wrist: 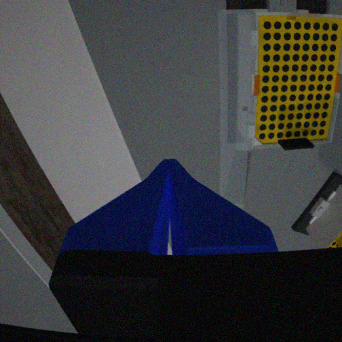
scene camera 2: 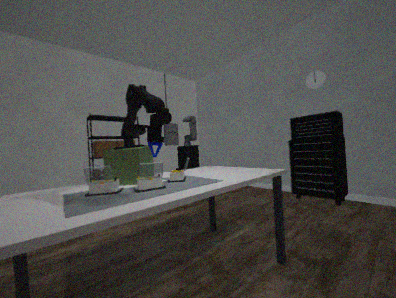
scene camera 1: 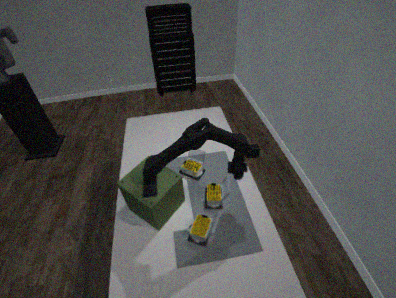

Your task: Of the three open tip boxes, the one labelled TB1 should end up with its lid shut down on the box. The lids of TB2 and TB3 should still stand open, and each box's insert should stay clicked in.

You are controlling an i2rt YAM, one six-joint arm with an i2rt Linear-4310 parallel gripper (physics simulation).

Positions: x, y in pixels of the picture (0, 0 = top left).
Labels:
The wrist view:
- my gripper: 169, 170
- grey mat: 160, 73
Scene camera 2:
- grey mat: 75, 204

